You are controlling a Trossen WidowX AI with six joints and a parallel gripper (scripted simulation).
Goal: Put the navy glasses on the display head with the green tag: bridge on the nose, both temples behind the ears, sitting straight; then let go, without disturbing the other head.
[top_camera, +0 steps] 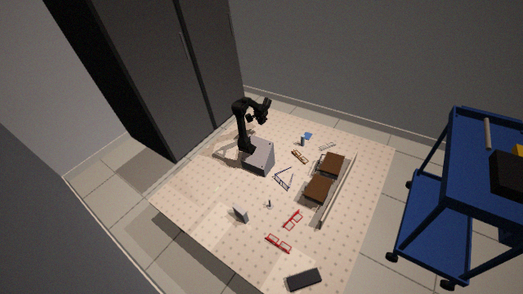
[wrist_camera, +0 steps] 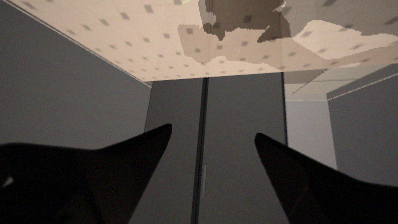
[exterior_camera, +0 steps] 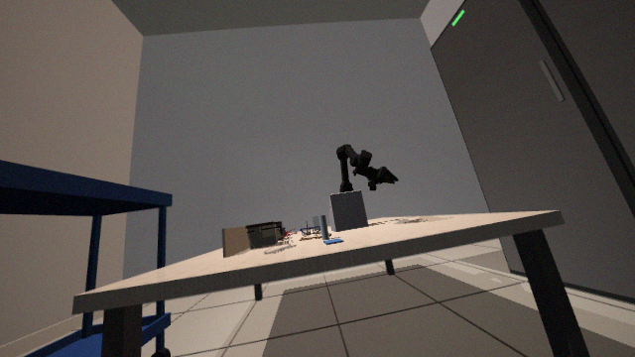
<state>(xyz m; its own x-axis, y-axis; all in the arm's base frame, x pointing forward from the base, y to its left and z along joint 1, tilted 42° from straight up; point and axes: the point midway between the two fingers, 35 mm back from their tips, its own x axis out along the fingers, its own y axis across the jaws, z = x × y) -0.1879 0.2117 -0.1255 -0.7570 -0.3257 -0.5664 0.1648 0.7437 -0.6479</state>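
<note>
Right now my gripper tip is 53 cm short of the peg stand, 45 cm to the left of it and 19 cm above it. The rest, counted from my gripper tip: blue block (37 cm ahead, 23 cm to the left, 21 cm below); then grey block (61 cm to the right, 45 cm ahead, 15 cm below); then display head (68 cm ahead, 15 cm below).
</note>
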